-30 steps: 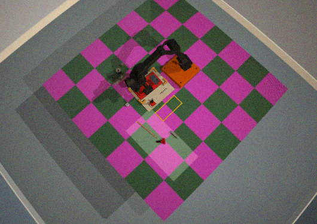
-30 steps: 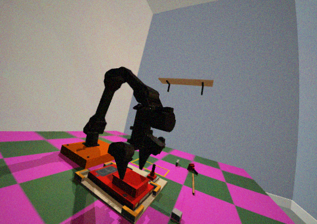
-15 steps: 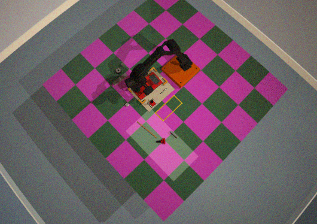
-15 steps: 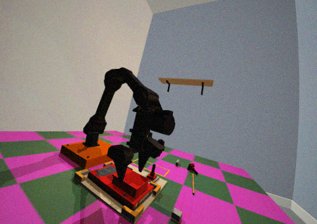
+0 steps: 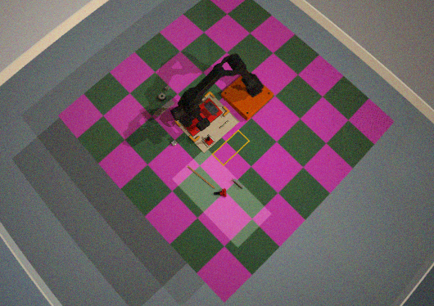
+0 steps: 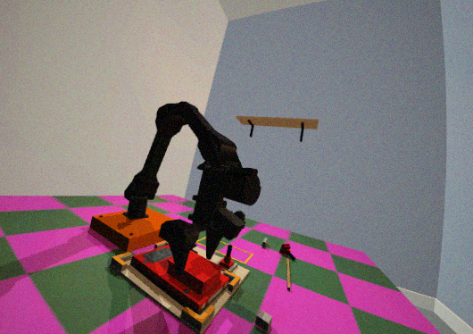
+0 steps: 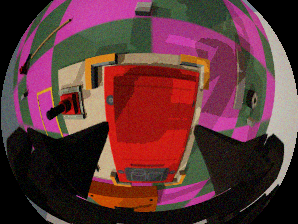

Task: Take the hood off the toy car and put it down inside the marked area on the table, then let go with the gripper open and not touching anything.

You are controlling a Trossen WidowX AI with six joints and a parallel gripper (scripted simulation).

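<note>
My gripper tip is right at the red hood. Round my gripper tip: wooden stick (14 cm ahead, 26 cm to the left, 4 cm below); grey bar (9 cm ahead, 16 cm to the right, 4 cm below).
</note>
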